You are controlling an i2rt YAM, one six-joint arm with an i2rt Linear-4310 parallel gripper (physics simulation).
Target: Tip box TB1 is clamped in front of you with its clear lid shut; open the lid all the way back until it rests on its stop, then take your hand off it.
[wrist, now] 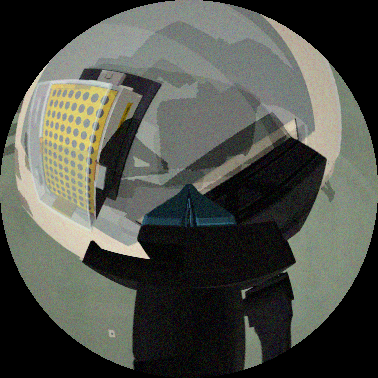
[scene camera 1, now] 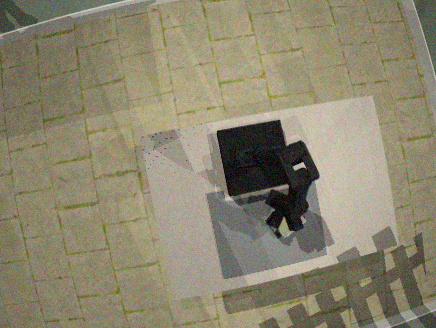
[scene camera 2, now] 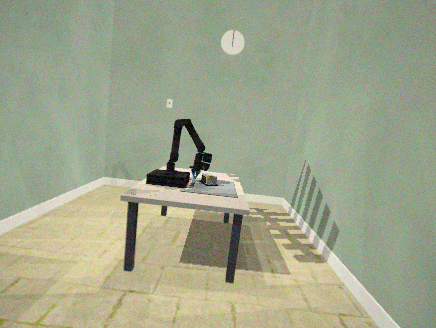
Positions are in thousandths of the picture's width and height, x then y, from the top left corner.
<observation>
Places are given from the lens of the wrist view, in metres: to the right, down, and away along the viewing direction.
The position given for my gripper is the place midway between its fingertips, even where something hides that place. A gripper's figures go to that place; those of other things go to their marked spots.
my gripper (wrist: 499, 499): 0.00, 0.00, 0.13
lid (wrist: 173, 351): -0.07, -0.03, 0.03
grey mat (wrist: 594, 229): 0.04, -0.11, 0.09
The marked spots on the lid and the grey mat are 0.14 m apart.
</observation>
